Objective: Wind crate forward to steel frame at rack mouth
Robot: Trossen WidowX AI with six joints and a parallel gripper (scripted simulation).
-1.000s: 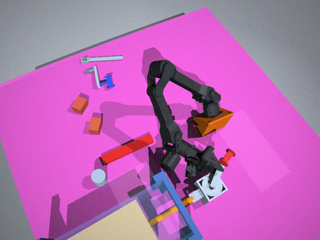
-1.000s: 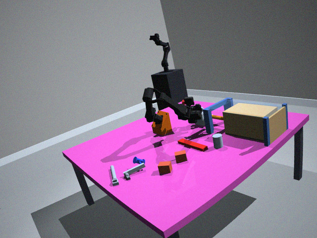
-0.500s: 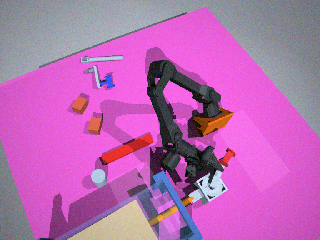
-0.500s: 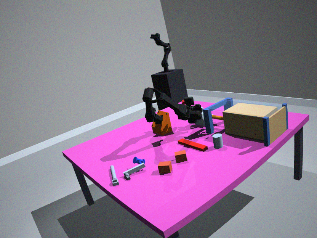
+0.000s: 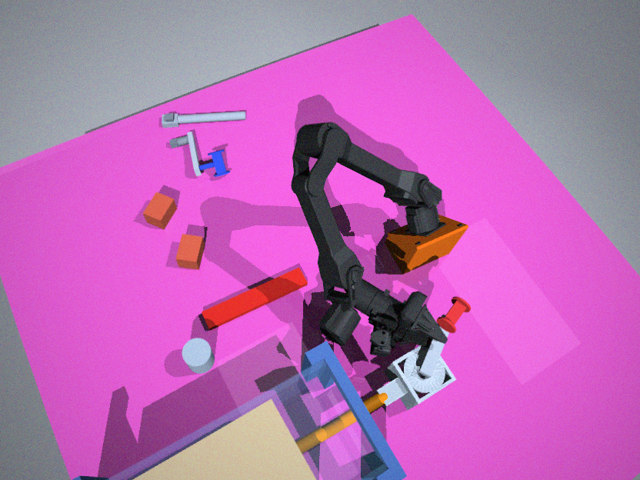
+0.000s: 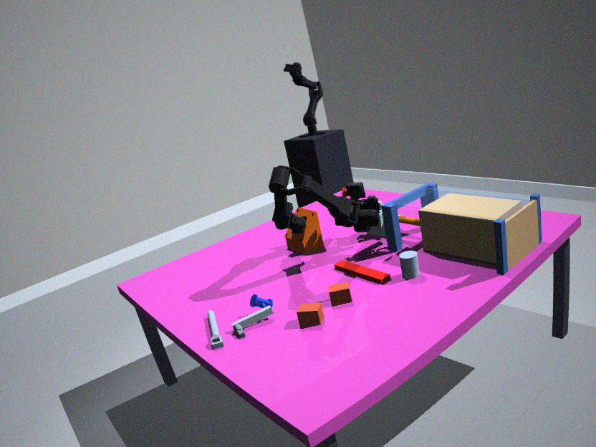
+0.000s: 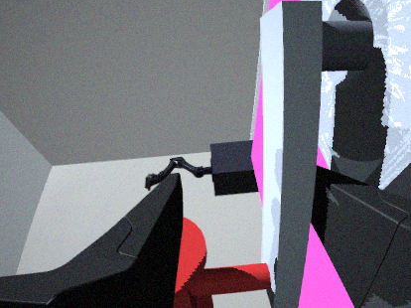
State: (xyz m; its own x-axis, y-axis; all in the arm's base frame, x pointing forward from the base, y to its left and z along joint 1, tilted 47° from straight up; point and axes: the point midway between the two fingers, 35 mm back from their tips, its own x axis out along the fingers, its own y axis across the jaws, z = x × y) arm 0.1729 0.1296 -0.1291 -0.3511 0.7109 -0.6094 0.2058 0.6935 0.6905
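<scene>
Right now the winch handle is 10 mm to the right of my gripper tip, 10 mm below it and 10 mm behind it. Round my gripper tip: red knob (40 mm behind, 30 mm to the right, 20 mm above); blue steel frame (210 mm ahead, 20 mm below); grey winch (100 mm below, 30 mm ahead, 10 mm to the left).
</scene>
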